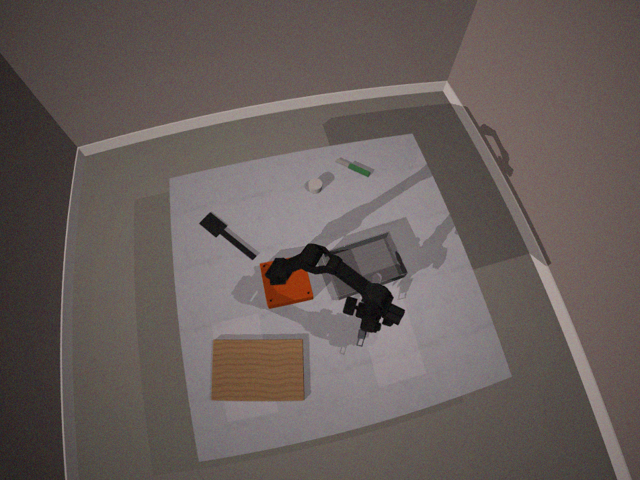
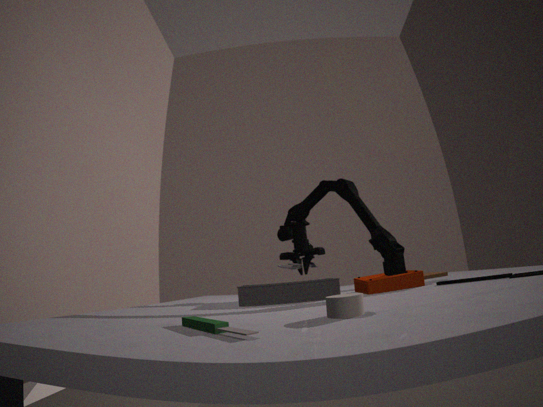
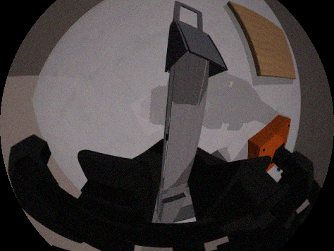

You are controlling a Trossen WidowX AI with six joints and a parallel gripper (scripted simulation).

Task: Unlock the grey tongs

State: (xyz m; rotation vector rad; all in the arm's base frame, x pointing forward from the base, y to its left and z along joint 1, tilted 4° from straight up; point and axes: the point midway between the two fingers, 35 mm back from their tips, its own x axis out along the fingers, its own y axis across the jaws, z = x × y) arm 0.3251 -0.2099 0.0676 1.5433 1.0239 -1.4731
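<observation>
Right now my gripper tip is 440 mm past the wooden board, 160 mm to the left of it and 80 mm above it. The rest, counted from my gripper tip: black spatula: 560 mm behind, 450 mm to the left, 80 mm below; then white cylinder: 130 mm behind, 650 mm to the left, 70 mm below; then roasting tin: 40 mm ahead, 230 mm to the left, 50 mm below.
</observation>
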